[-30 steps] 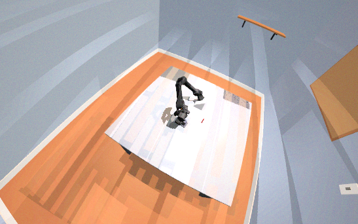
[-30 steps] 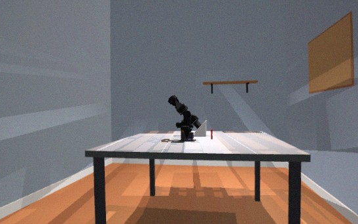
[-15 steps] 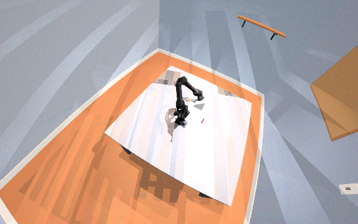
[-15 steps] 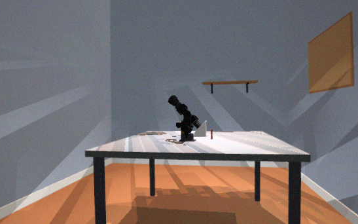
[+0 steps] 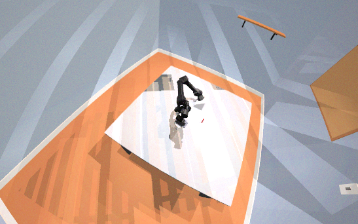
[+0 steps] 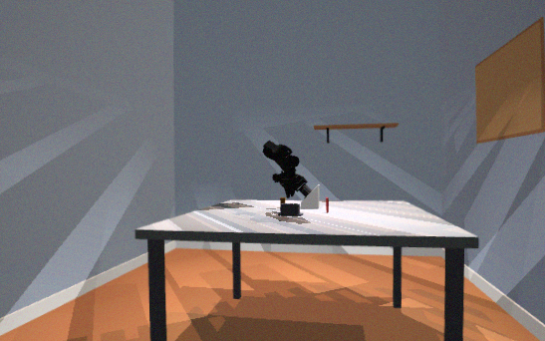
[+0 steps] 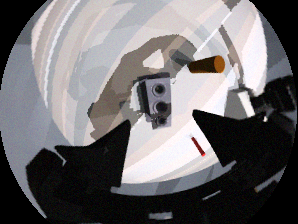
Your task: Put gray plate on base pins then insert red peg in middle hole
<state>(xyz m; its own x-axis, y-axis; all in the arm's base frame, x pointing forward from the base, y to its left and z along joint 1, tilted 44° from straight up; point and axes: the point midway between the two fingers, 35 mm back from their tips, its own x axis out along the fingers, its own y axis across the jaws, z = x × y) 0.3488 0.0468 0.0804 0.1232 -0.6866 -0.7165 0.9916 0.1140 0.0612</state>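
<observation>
My gripper tip is 50 mm above the gray plate. The rest, counted from my gripper tip: red peg (170 mm to the left, 140 mm behind, 50 mm below); base (80 mm below, 10 mm behind); orange peg (100 mm behind, 70 mm to the right, 50 mm below).
</observation>
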